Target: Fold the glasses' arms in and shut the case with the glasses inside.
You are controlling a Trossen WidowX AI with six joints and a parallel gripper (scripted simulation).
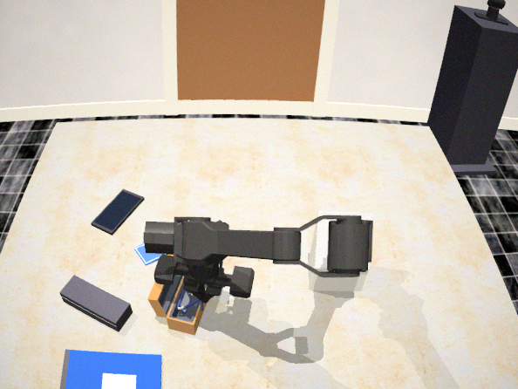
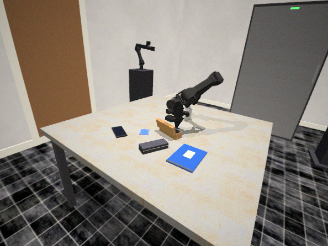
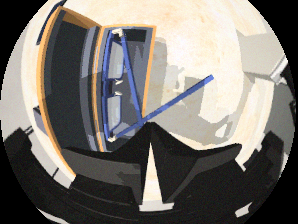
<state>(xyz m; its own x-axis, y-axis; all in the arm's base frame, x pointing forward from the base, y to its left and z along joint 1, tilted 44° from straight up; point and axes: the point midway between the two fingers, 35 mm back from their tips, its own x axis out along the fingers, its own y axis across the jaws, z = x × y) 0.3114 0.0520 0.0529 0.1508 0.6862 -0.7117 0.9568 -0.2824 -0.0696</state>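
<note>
Now: the orange glasses case 50 mm ahead of my hand, 40 mm to the right of it and 40 mm below it. Also, from my hand: grey box: 240 mm ahead, 60 mm below, 20 mm to the right; then small blue card: 190 mm to the right, 110 mm ahead, 80 mm below.
</note>
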